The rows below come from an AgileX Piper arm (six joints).
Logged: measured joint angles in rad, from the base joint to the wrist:
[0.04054, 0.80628, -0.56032, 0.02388, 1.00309, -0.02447]
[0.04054, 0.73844, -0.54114, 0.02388, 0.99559, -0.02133]
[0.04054, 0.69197, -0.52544, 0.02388, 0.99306, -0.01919]
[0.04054, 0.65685, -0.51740, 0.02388, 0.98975, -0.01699]
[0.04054, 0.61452, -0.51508, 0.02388, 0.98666, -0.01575]
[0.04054, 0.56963, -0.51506, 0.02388, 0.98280, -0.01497]
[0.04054, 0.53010, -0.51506, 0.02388, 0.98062, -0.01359]
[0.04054, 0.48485, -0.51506, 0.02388, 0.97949, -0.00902]
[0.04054, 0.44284, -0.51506, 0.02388, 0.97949, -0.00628]
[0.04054, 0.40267, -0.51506, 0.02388, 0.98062, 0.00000]
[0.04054, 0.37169, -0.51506, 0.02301, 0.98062, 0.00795]
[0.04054, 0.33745, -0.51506, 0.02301, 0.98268, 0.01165]
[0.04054, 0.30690, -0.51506, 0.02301, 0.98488, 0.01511]
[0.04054, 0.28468, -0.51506, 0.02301, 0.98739, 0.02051]
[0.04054, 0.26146, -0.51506, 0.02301, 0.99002, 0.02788]
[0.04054, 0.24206, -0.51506, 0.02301, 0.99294, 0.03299]
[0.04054, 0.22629, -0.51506, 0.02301, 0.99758, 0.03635]
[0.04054, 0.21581, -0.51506, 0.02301, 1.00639, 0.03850]
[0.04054, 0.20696, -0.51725, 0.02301, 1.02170, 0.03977]
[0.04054, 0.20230, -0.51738, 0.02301, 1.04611, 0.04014]
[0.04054, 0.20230, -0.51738, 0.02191, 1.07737, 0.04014]
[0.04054, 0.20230, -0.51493, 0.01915, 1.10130, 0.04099]
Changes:
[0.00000, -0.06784, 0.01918, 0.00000, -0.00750, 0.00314]
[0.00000, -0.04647, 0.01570, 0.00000, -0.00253, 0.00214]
[0.00000, -0.03512, 0.00804, 0.00000, -0.00331, 0.00220]
[0.00000, -0.04233, 0.00232, 0.00000, -0.00309, 0.00124]
[0.00000, -0.04489, 0.00002, 0.00000, -0.00386, 0.00078]
[0.00000, -0.03953, 0.00000, 0.00000, -0.00218, 0.00138]
[0.00000, -0.04525, 0.00000, 0.00000, -0.00113, 0.00457]
[0.00000, -0.04201, 0.00000, 0.00000, 0.00000, 0.00274]
[0.00000, -0.04017, 0.00000, 0.00000, 0.00113, 0.00628]
[0.00000, -0.03098, 0.00000, -0.00087, 0.00000, 0.00795]
[0.00000, -0.03424, 0.00000, 0.00000, 0.00206, 0.00370]
[0.00000, -0.03055, 0.00000, 0.00000, 0.00220, 0.00346]
[0.00000, -0.02222, 0.00000, 0.00000, 0.00251, 0.00540]
[0.00000, -0.02322, 0.00000, 0.00000, 0.00263, 0.00737]
[0.00000, -0.01940, 0.00000, 0.00000, 0.00292, 0.00511]
[0.00000, -0.01577, 0.00000, 0.00000, 0.00464, 0.00336]
[0.00000, -0.01048, 0.00000, 0.00000, 0.00881, 0.00215]
[0.00000, -0.00885, -0.00219, 0.00000, 0.01531, 0.00127]
[0.00000, -0.00466, -0.00013, 0.00000, 0.02441, 0.00037]
[0.00000, 0.00000, 0.00000, -0.00110, 0.03126, 0.00000]
[0.00000, 0.00000, 0.00245, -0.00276, 0.02393, 0.00085]

